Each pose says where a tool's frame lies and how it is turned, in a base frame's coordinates. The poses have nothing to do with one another.
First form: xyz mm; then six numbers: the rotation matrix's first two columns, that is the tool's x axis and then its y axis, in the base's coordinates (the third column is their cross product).
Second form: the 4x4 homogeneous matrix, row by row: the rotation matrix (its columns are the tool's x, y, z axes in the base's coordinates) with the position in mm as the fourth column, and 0 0 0 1 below. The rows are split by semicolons. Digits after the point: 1 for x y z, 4 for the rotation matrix.
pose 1, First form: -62.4 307.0 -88.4 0.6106 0.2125 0.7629 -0.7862 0.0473 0.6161
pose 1, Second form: 0.6106 -0.7862 0.0948 -62.4; 0.2125 0.0473 -0.9760 307.0; 0.7629 0.6161 0.1959 -88.4; 0 0 0 1
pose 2, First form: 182.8 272.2 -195.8 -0.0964 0.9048 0.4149 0.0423 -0.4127 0.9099
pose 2, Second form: -0.0964 0.0423 0.9945 182.8; 0.9048 -0.4127 0.1053 272.2; 0.4149 0.9099 0.0015 -195.8; 0 0 0 1
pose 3, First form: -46.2 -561.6 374.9 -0.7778 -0.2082 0.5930 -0.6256 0.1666 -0.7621
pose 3, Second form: -0.7778 -0.6256 0.0599 -46.2; -0.2082 0.1666 -0.9637 -561.6; 0.5930 -0.7621 -0.2598 374.9; 0 0 0 1
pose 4, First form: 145.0 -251.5 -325.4 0.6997 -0.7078 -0.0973 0.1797 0.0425 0.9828
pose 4, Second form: 0.6997 0.1797 -0.6915 145.0; -0.7078 0.0425 -0.7051 -251.5; -0.0973 0.9828 0.1569 -325.4; 0 0 0 1
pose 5, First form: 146.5 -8.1 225.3 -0.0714 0.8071 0.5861 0.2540 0.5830 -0.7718
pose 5, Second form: -0.0714 0.2540 -0.9646 146.5; 0.8071 0.5830 0.0938 -8.1; 0.5861 -0.7718 -0.2466 225.3; 0 0 0 1
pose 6, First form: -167.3 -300.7 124.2 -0.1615 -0.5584 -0.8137 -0.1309 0.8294 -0.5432
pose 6, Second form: -0.1615 -0.1309 0.9782 -167.3; -0.5584 0.8294 0.0188 -300.7; -0.8137 -0.5432 -0.2070 124.2; 0 0 0 1
